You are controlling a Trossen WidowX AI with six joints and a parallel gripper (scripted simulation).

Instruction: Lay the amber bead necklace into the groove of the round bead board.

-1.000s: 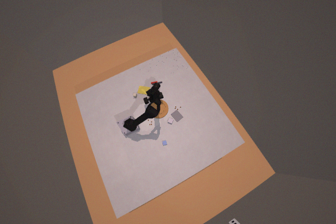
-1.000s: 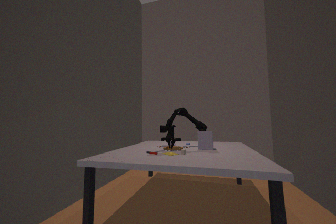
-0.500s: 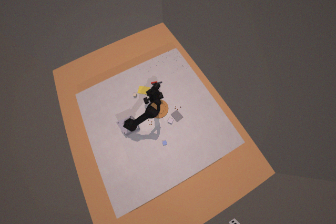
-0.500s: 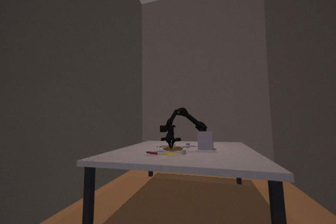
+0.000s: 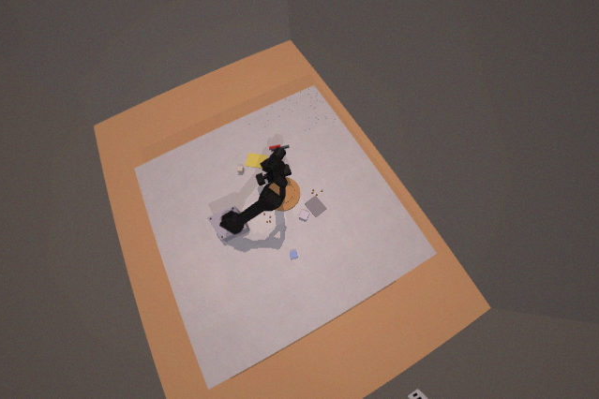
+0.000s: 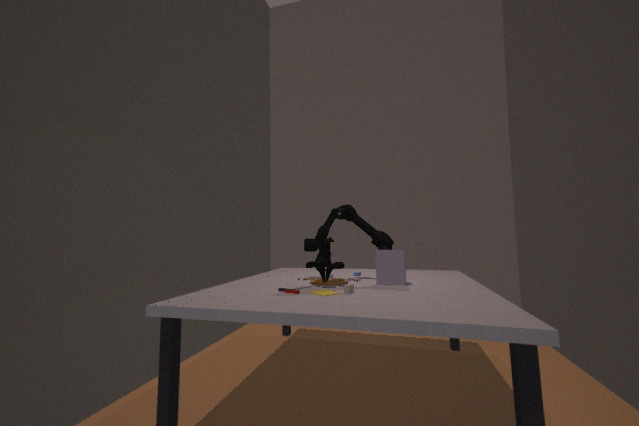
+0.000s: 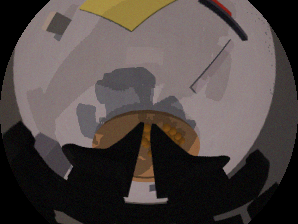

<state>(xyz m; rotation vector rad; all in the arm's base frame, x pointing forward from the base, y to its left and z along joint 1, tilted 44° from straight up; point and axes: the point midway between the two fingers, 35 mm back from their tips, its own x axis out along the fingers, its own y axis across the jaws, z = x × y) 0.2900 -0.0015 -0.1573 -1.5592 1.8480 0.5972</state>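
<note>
My gripper tip is 9 cm to the left of the round bead board and 1 cm above it. Also, from my gripper tip: cream cube: 14 cm behind, 17 cm to the left; thin grey bar: 10 cm ahead, 9 cm to the left, 1 cm below; yellow pad: 3 cm behind, 18 cm to the left, 1 cm below.
</note>
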